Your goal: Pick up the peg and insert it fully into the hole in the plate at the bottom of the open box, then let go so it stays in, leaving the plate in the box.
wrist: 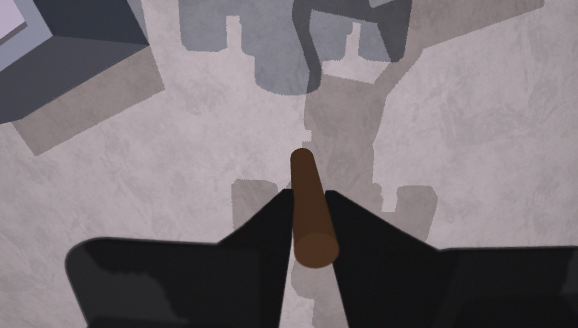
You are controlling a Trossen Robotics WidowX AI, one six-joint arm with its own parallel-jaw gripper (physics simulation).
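Places are measured from the arm's base along level axes (x ahead, y left, z up), in metres.
Where they show: gripper, fingertip midpoint: [308, 199].
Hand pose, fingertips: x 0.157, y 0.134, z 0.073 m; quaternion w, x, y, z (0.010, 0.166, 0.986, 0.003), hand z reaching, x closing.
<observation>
Things, the pixels of their top centre, and the offset from my fingertips. "spot": a spot on its surface instead. Level surfaces: height alone.
- brown round peg, top centre: [314, 251] 0.000 m ahead, 0.001 m right, 0.033 m up
- open box, surface spot: [75, 65] spot: 0.139 m ahead, 0.101 m right, 0.087 m down
- pale surface, surface spot: [9, 19] spot: 0.160 m ahead, 0.140 m right, 0.075 m down
- pale mottled table top, surface height: 0.133 m down
The brown round peg [309, 200] is between the two black fingers of my gripper [308, 199], which is shut on it. One end of the peg faces the camera and the far end points away, toward the table. The open box [75, 65] shows in part at the upper left corner, with dark walls; it is apart from the peg and the gripper. A small piece of a pale surface [9, 19] shows inside the box at the corner; I cannot tell whether it is the plate. The hole does not show.
The pale mottled table top [200, 130] lies beneath. Grey and brownish shadows of the arm and gripper fall across its upper middle and around the peg. The box casts a brownish shadow along its near side.
</observation>
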